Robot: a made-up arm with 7 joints.
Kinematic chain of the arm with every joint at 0, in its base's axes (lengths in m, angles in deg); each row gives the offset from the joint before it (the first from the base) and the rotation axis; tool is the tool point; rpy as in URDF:
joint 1: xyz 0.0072 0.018 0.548 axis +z
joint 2: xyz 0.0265 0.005 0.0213 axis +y
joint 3: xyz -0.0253 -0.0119 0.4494 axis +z
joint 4: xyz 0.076 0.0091 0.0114 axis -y
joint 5: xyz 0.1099 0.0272 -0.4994 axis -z
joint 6: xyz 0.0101 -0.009 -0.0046 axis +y
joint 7: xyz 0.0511 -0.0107 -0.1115 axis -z
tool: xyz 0.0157 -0.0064 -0.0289 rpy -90 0 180
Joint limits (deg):
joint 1: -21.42..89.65
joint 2: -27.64..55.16
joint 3: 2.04..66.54
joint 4: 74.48..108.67
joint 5: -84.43..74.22
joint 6: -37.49..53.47
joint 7: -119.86..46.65
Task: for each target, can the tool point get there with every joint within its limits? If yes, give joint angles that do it. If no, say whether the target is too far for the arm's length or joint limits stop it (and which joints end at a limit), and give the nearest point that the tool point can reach.
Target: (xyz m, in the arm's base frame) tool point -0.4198 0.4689 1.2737
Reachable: yes | joints 60.46 -20.26 52.57 90.50 -6.47 14.64 -89.32
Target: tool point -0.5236 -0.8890 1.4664
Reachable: no: too far | nearest point -0.5495 -0.2908 1.3517 | short by 0.610 m
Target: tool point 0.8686 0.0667 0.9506
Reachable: yes | joints -5.17 16.57 8.95 95.51 33.85 35.09 17.06
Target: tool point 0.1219 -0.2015 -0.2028
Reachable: no: joint limits stop it (at a limit: joint 1, joint 2, joint 3, joint 4, joint 6, joint 7) | nearest point 0.6486 -0.2011 0.2058 | short by 0.667 m
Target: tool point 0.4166 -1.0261 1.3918
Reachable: no: too far | nearest point 0.5843 -0.3154 1.2761 | short by 0.739 m
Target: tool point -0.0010 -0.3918 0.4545
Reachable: no: joint limits stop it (at a limit: joint 1, joint 2, joint 3, joint 4, joint 5, joint 6) | nearest point 0.6586 -0.3381 0.2798 | short by 0.684 m
